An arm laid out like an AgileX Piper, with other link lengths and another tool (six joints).
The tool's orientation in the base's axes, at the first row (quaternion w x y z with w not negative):
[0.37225 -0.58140 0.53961 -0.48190]
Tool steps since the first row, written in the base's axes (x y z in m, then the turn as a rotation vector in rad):
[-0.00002 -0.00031 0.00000 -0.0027 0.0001 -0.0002]
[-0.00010 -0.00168 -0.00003 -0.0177 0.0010 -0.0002]
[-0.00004 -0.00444 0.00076 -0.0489 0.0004 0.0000]
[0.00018 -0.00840 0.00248 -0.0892 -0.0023 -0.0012]
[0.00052 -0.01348 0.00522 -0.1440 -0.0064 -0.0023]
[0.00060 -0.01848 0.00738 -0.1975 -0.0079 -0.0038]
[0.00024 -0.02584 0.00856 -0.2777 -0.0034 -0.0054]
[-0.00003 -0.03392 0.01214 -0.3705 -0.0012 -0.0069]
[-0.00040 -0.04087 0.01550 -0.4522 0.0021 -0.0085]
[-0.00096 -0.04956 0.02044 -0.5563 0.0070 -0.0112]
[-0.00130 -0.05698 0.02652 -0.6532 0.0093 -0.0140]
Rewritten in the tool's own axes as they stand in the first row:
[0.00031 0.00005 0.00001 0.0000 0.0009 -0.0026]
[0.00166 0.00029 0.00006 -0.0002 0.0048 -0.0171]
[0.00450 -0.00009 0.00015 0.0019 0.0131 -0.0471]
[0.00867 -0.00123 0.00027 0.0063 0.0254 -0.0853]
[0.01410 -0.00322 0.00033 0.0127 0.0418 -0.1374]
[0.01937 -0.00460 0.00028 0.0164 0.0578 -0.1883]
[0.02683 -0.00459 0.00027 0.0155 0.0802 -0.2655]
[0.03538 -0.00679 -0.00021 0.0174 0.1063 -0.3546]
[0.04278 -0.00892 -0.00083 0.0177 0.1293 -0.4330]
[0.05216 -0.01226 -0.00188 0.0174 0.1592 -0.5329]
[0.06046 -0.01692 -0.00313 0.0192 0.1875 -0.6256]

